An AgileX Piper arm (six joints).
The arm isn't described. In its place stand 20 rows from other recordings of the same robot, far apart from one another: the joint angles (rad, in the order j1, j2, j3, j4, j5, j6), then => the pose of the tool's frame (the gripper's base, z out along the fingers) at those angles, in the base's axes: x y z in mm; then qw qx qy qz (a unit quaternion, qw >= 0).
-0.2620 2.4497 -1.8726 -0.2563 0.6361 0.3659 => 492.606, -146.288, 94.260, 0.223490, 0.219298, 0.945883, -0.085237
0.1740 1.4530 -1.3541 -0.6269 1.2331 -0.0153 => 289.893, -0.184, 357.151, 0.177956, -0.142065, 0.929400, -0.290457
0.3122 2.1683 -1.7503 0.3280 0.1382 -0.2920 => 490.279, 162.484, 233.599, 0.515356, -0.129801, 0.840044, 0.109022
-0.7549 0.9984 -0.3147 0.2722 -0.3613 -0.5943 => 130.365, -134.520, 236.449, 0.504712, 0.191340, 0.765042, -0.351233
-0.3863 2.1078 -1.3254 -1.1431 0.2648 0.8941 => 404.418, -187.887, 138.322, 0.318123, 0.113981, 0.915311, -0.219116
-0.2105 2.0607 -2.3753 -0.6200 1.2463 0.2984 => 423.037, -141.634, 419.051, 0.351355, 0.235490, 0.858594, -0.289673
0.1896 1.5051 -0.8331 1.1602 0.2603 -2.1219 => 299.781, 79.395, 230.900, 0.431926, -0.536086, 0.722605, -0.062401
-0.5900 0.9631 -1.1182 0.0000 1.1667 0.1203 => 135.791, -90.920, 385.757, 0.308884, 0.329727, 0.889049, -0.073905
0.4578 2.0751 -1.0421 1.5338 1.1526 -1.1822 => 280.761, 230.975, 129.331, 0.015300, -0.209857, 0.794053, 0.570269
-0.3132 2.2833 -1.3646 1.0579 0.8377 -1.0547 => 413.478, -71.974, 73.624, 0.193252, 0.019127, 0.932586, 0.304254
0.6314 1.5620 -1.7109 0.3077 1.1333 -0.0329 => 252.159, 215.322, 418.399, 0.267104, -0.289558, 0.886716, 0.241964
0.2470 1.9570 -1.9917 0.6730 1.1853 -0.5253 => 404.432, 156.183, 361.083, 0.280021, -0.303926, 0.862764, 0.291298
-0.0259 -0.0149 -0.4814 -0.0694 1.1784 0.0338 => -10.690, -5.556, 263.072, 0.468667, 0.029655, 0.882272, -0.032684
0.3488 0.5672 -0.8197 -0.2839 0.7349 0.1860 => 94.965, 16.350, 378.845, 0.565681, -0.101608, 0.818240, 0.012779
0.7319 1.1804 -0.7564 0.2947 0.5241 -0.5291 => 163.842, 164.967, 269.570, 0.330566, -0.471162, 0.804387, 0.147287
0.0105 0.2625 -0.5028 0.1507 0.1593 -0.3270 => 57.280, 2.769, 350.442, 0.762482, -0.069775, 0.640761, -0.056374
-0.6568 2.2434 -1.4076 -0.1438 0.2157 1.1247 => 360.082, -281.144, 90.657, 0.297998, 0.700921, 0.647089, 0.034390
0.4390 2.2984 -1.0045 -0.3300 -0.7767 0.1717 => 358.712, 191.271, 42.562, 0.497882, -0.269969, 0.801427, 0.192214
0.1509 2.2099 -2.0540 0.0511 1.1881 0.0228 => 473.129, 76.303, 244.910, 0.153556, -0.057493, 0.985720, 0.038363
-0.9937 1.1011 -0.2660 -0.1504 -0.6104 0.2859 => 113.015, -159.271, 224.976, 0.611653, 0.388969, 0.647771, -0.234472
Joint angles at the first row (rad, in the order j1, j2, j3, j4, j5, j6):
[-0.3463, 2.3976, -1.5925, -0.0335, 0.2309, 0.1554]
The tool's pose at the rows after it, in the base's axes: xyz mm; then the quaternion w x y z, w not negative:
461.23, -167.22, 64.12, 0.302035, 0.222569, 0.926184, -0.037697
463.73, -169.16, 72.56, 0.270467, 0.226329, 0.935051, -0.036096
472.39, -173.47, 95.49, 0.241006, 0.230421, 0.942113, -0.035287
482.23, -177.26, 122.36, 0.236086, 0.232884, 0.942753, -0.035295
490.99, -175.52, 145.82, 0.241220, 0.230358, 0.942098, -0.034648
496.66, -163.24, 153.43, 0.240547, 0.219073, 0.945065, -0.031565
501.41, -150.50, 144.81, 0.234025, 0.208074, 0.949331, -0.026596
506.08, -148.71, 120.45, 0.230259, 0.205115, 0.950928, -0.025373
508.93, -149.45, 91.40, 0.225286, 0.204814, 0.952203, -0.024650
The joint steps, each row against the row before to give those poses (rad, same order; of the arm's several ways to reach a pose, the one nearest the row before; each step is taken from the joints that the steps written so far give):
[0.0000, 0.0000, -0.0039, 0.0000, 0.0076, 0.0000]
[-0.0013, 0.0000, -0.0566, 0.0000, 0.1224, 0.0000]
[-0.0012, 0.0000, -0.1170, 0.0000, 0.1779, 0.0000]
[0.0000, 0.0000, -0.1175, 0.0022, 0.1277, 0.0000]
[0.0090, 0.0000, -0.0955, 0.0018, 0.0851, 0.0009]
[0.0259, -0.0009, -0.0296, 0.0000, 0.0328, 0.0010]
[0.0255, 0.0171, -0.0010, 0.0032, -0.0017, 0.0000]
[0.0057, 0.0502, -0.0010, 0.0000, -0.0411, 0.0000]
[0.0000, 0.0586, -0.0001, 0.0000, -0.0483, 0.0000]

